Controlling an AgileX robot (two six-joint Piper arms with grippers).
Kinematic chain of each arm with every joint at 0, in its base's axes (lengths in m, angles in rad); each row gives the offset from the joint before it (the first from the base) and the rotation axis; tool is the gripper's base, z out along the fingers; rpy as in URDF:
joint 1: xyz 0 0 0.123 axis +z
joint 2: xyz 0 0 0 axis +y
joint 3: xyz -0.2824 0 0.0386 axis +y
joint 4: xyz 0.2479 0 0.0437 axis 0.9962 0 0.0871
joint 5: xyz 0 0 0 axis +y
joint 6: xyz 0.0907 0 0.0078 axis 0.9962 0 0.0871
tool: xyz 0 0 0 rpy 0 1.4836 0
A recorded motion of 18 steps. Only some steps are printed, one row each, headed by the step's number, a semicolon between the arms.
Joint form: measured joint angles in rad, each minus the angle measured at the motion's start. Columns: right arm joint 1, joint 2, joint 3, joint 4, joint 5, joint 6; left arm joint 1, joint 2, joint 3, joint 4, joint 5, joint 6.
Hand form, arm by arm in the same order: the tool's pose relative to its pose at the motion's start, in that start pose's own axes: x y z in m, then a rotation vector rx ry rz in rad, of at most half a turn. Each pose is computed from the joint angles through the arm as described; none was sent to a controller.
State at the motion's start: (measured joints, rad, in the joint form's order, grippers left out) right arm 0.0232 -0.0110 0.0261 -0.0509 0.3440 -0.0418; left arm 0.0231 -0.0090 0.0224 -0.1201 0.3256 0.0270
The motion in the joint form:
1: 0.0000 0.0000 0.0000 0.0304 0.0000 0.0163; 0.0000 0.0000 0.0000 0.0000 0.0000 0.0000
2: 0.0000 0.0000 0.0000 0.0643 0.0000 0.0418; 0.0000 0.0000 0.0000 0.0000 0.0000 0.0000
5: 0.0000 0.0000 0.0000 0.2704 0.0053 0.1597; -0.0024 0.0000 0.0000 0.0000 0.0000 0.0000
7: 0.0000 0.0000 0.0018 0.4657 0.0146 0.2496; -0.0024 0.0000 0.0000 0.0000 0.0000 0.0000
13: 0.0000 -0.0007 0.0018 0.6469 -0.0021 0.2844; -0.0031 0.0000 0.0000 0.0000 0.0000 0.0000
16: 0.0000 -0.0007 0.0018 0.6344 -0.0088 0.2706; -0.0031 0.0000 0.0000 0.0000 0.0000 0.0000
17: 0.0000 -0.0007 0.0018 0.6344 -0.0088 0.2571; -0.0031 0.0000 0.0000 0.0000 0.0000 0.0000
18: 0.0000 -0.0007 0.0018 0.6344 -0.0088 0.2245; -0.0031 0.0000 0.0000 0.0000 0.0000 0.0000
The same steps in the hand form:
1: -0.0001 0.0009 0.0000 -0.0102 -0.0003 0.0449; 0.0000 0.0000 0.0000 0.0000 0.0000 0.0000
2: -0.0001 0.0020 0.0000 -0.0217 -0.0005 0.1023; 0.0000 0.0000 0.0000 0.0000 0.0000 0.0000
5: -0.0009 0.0083 -0.0004 -0.0920 0.0088 0.4139; 0.0000 -0.0001 0.0000 0.0023 0.0002 0.0006
7: -0.0019 0.0144 -0.0010 -0.1599 0.0297 0.6864; 0.0000 -0.0001 0.0000 0.0023 0.0002 0.0006
13: -0.0062 0.0183 -0.0019 -0.2202 0.0212 0.8926; 0.0000 -0.0002 0.0000 0.0030 0.0003 0.0008
16: -0.0065 0.0176 -0.0018 -0.2144 0.0125 0.8678; 0.0000 -0.0002 0.0000 0.0030 0.0003 0.0008
17: -0.0065 0.0176 -0.0018 -0.2143 0.0111 0.8544; 0.0000 -0.0002 0.0000 0.0030 0.0003 0.0008
18: -0.0065 0.0176 -0.0018 -0.2139 0.0076 0.8219; 0.0000 -0.0002 0.0000 0.0030 0.0003 0.0008

